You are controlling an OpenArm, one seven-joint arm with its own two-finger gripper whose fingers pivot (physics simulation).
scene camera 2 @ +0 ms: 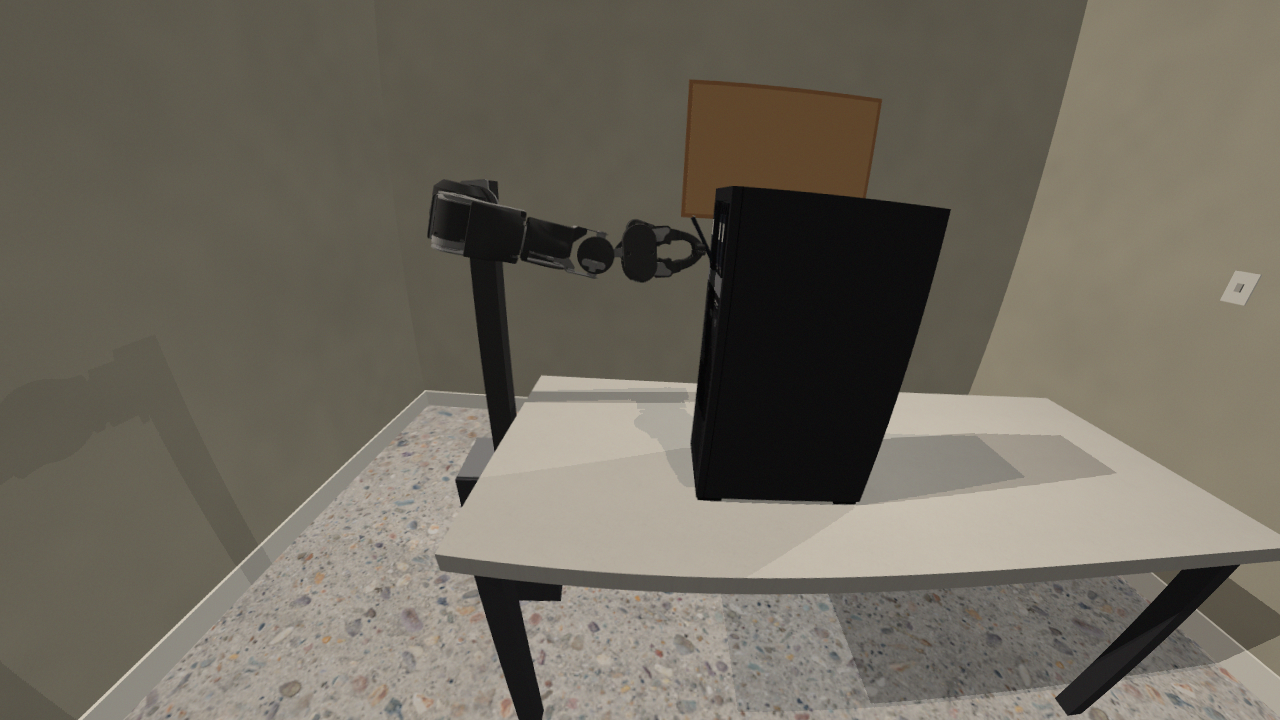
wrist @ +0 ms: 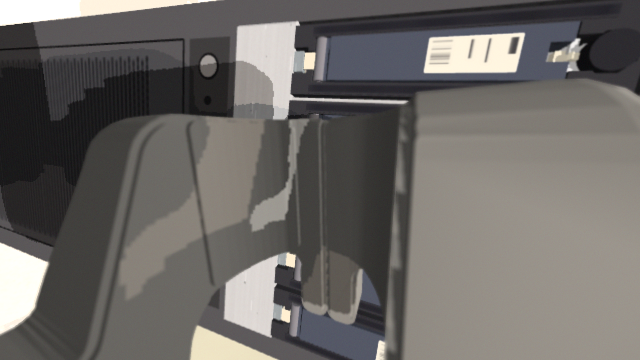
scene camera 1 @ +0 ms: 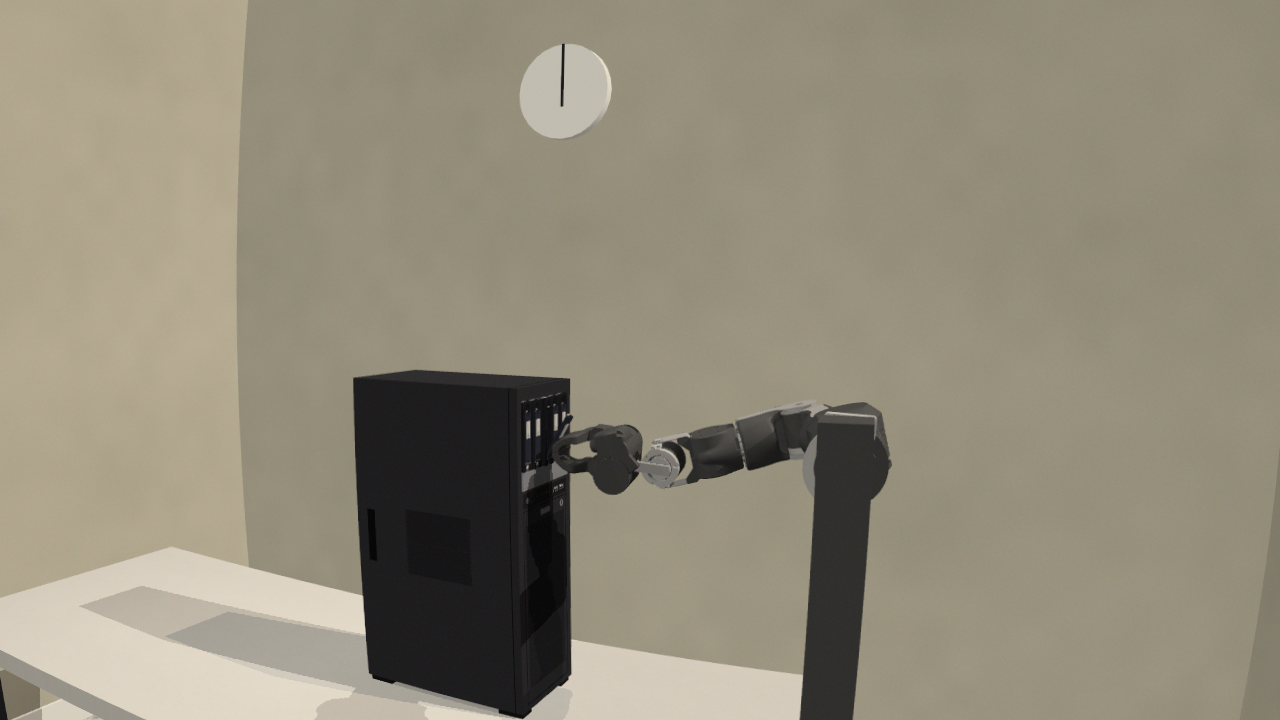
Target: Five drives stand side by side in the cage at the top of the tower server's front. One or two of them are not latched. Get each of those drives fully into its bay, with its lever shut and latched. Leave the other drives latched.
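Observation:
The black tower server (scene camera 1: 438,501) (scene camera 2: 805,340) stands upright with its drive cage at the top of its front. One drive lever (scene camera 1: 568,419) (scene camera 2: 699,231) stands out at an angle from the cage; my fingers hide it in the wrist view. In the wrist view an end drive (wrist: 375,57) lies flat in its bay with its lever shut. The drive at the opposite end (wrist: 330,332) shows in part. My gripper (scene camera 1: 559,454) (scene camera 2: 702,254) (wrist: 338,214) is shut and empty, its fingertips at the cage front, close beside the open lever. Whether they touch it I cannot tell.
The server stands on a white table (scene camera 1: 116,573) (scene camera 2: 572,528). A pale metal strip (wrist: 256,60) runs below the bays. The arm's dark post (scene camera 1: 836,573) (scene camera 2: 492,349) stands in front of the server. A wall clock (scene camera 1: 581,98) and a cork board (scene camera 2: 778,138) are on the walls.

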